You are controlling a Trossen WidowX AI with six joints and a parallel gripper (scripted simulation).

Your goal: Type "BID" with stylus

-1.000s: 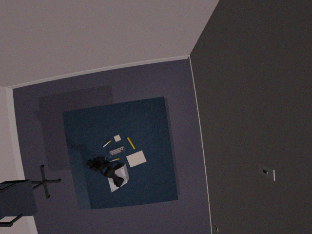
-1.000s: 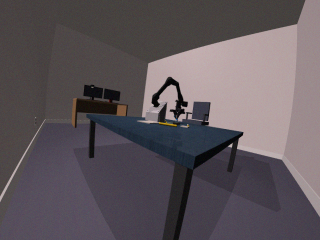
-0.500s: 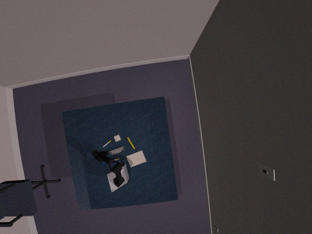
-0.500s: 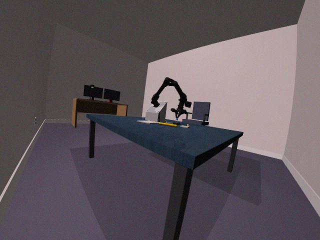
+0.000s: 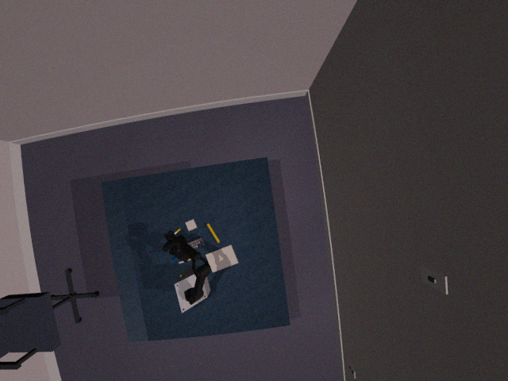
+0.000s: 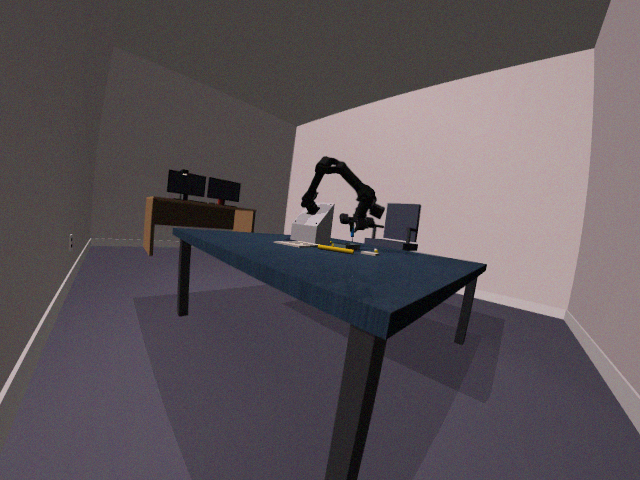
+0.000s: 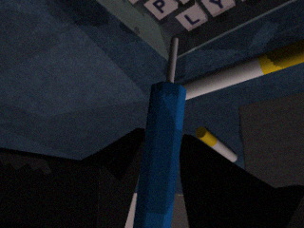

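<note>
My gripper tip is 10 mm short of the grey stylus tip, 10 mm to the left of it and 40 mm above it. Round my gripper tip: blue stylus: 10 mm below; then I key: 40 mm ahead, 90 mm to the right, 80 mm below; then D key: 20 mm ahead, 110 mm to the right, 80 mm below.
</note>
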